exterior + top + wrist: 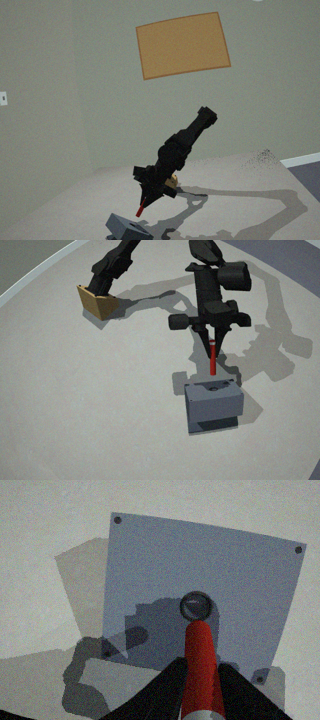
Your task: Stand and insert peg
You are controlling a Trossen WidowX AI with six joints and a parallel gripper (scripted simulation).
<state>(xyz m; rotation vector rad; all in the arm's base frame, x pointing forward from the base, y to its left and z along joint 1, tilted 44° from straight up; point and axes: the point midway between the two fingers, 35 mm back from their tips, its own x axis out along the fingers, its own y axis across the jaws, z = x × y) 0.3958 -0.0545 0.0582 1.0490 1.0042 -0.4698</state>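
Right now the grey sloped panel is 7 cm below my gripper tip, 5 cm to the right of it and 5 cm ahead of it. The rest, counted from my gripper tip: red peg 1 cm to the left, 1 cm behind, 1 cm above.
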